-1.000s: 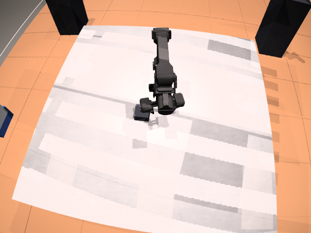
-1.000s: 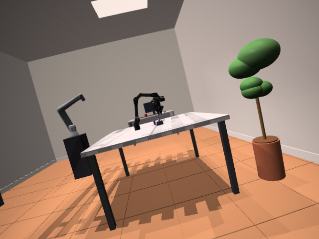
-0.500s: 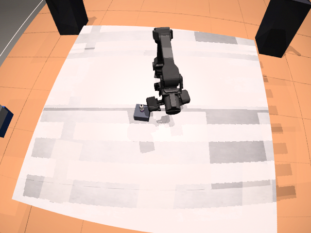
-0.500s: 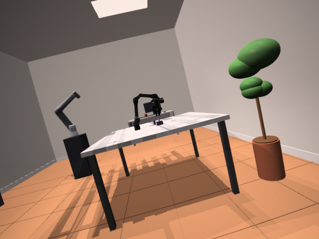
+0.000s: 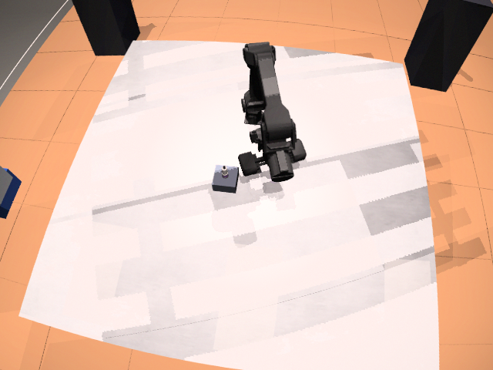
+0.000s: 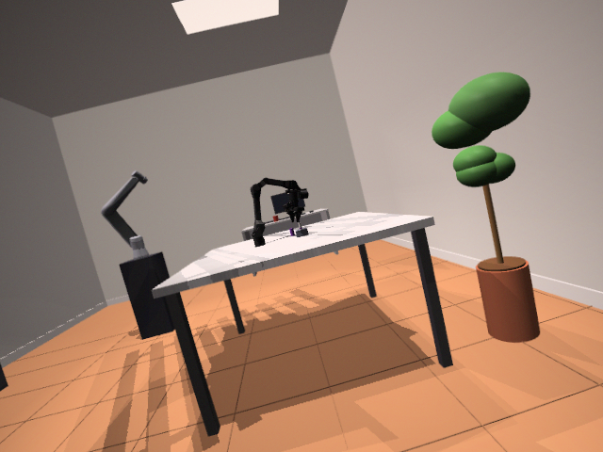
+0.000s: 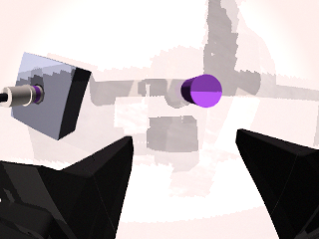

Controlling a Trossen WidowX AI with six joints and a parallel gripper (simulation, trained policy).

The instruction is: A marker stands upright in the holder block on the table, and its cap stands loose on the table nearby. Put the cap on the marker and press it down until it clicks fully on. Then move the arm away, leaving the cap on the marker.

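Right now the purple cap is 4 cm behind my gripper tip, 1 cm to the left of it and 6 cm below it. Round my gripper tip: grey holder block: 2 cm ahead, 14 cm to the right, 6 cm below.
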